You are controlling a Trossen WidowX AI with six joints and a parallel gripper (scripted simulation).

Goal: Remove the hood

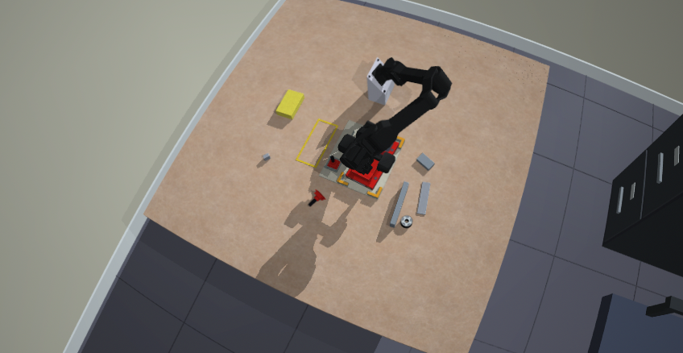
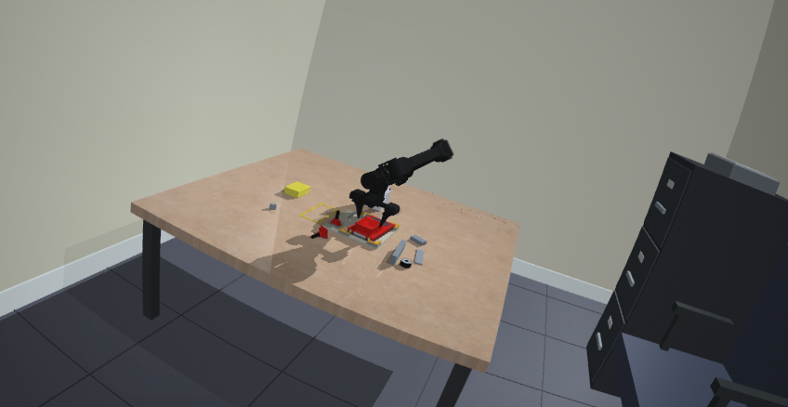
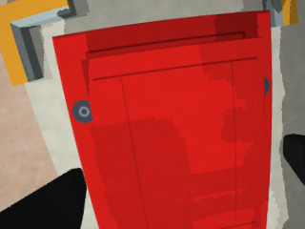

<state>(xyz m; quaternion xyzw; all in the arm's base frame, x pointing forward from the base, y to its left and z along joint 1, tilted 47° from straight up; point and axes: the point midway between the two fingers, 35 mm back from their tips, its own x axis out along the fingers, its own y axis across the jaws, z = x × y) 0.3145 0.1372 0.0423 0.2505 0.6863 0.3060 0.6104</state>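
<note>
Now: gripper tip 10 mm above the red hood. The rest, counted from my gripper tip: grey piece: 140 mm ahead, 350 mm to the right, 40 mm below; yellow block: 90 mm behind, 400 mm to the right, 30 mm below.
</note>
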